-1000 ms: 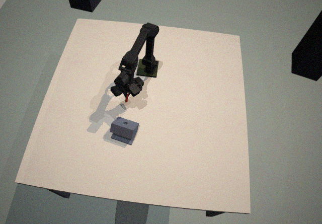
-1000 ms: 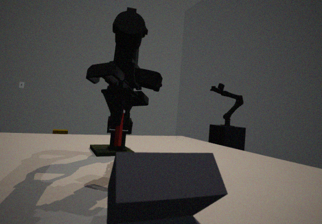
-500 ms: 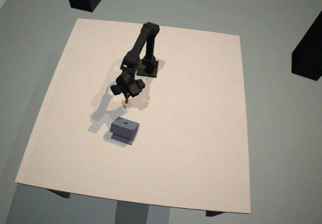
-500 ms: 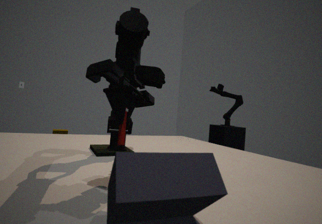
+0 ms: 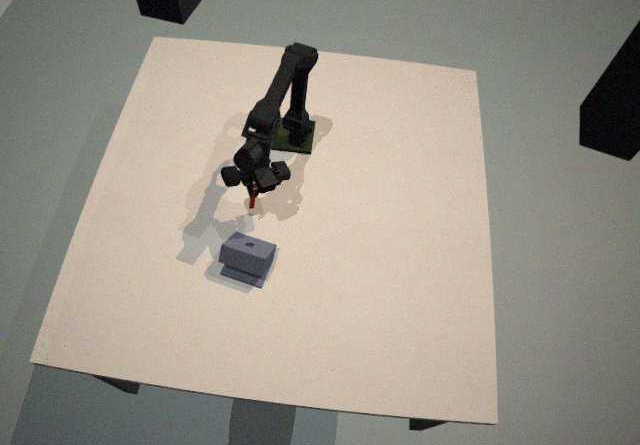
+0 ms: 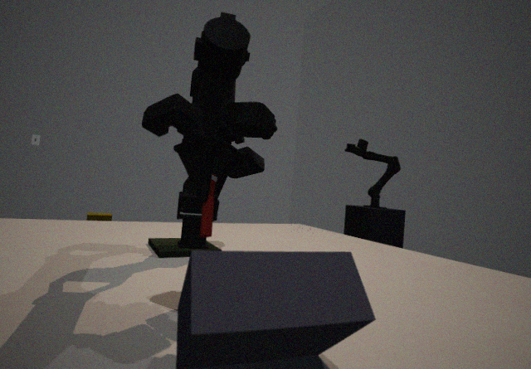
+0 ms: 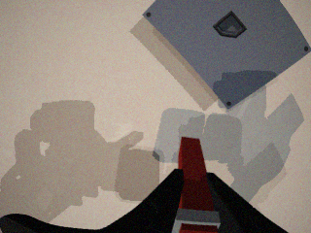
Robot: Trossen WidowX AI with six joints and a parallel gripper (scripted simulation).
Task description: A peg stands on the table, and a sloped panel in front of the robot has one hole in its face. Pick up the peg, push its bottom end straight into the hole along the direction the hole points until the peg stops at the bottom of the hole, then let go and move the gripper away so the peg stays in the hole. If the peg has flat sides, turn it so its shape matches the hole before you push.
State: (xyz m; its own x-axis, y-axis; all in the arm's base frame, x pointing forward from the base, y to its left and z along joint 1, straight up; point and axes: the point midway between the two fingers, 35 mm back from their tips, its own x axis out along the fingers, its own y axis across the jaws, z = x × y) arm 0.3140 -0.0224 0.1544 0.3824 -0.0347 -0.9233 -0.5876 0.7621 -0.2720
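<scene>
My gripper tip is now 140 mm short of the blue-grey sloped panel, 80 mm above it and 30 mm to the right of it. Also, from my gripper tip: red peg: 20 mm above, 10 mm behind.
</scene>
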